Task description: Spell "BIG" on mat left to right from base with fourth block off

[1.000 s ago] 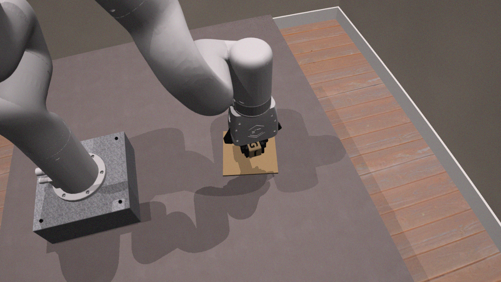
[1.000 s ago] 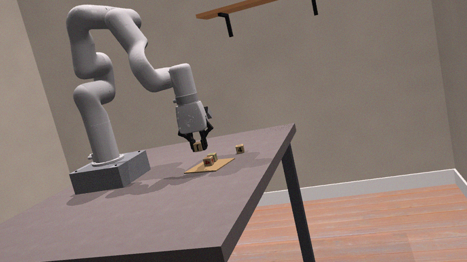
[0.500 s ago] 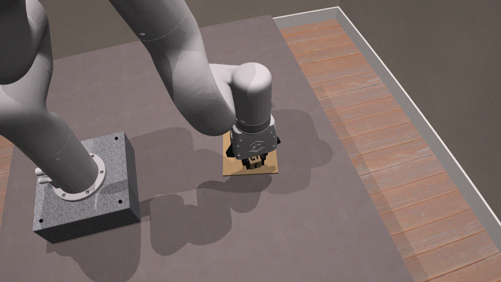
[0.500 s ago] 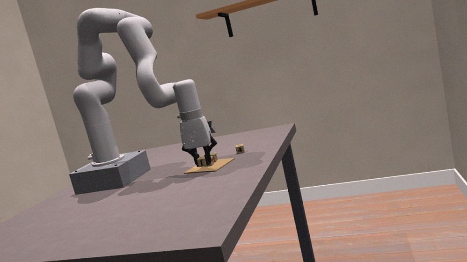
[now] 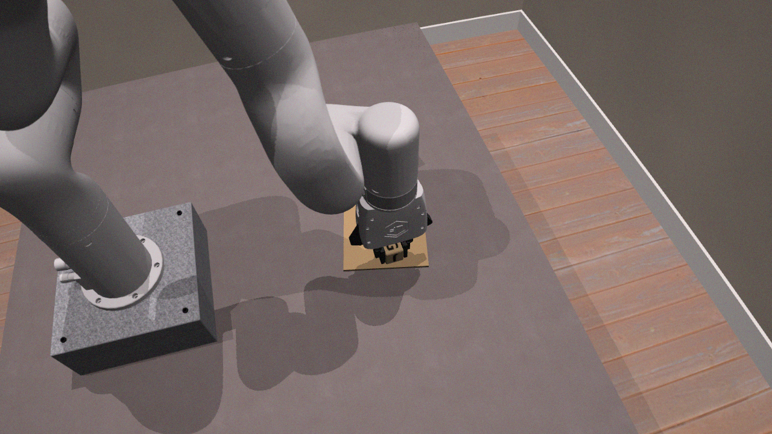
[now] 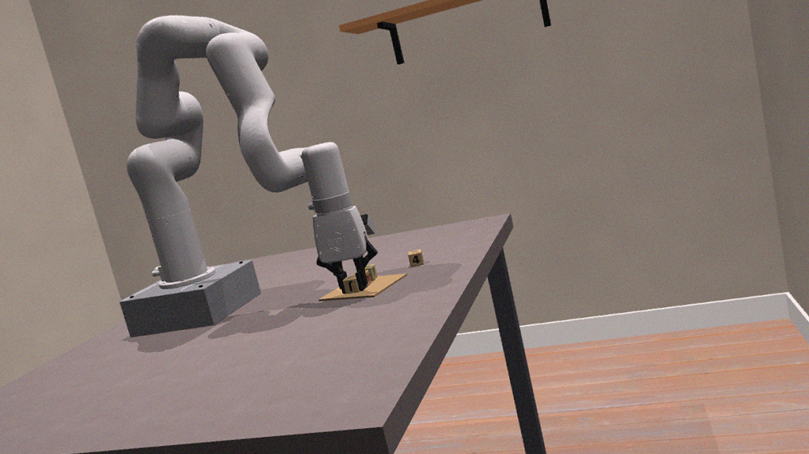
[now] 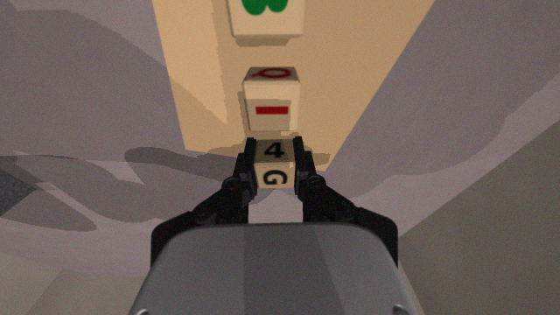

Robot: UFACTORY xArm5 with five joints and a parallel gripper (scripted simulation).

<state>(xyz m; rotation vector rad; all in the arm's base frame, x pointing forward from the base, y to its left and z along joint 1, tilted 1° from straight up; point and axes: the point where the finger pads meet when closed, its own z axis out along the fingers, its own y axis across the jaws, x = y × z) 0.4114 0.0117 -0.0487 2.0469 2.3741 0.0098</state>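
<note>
Right now my hand is 1 cm above the G block. Round my hand: tan mat: 1 cm behind, 5 cm to the left, 3 cm below; B block: 1 cm behind, 10 cm to the left, 1 cm below.
</note>
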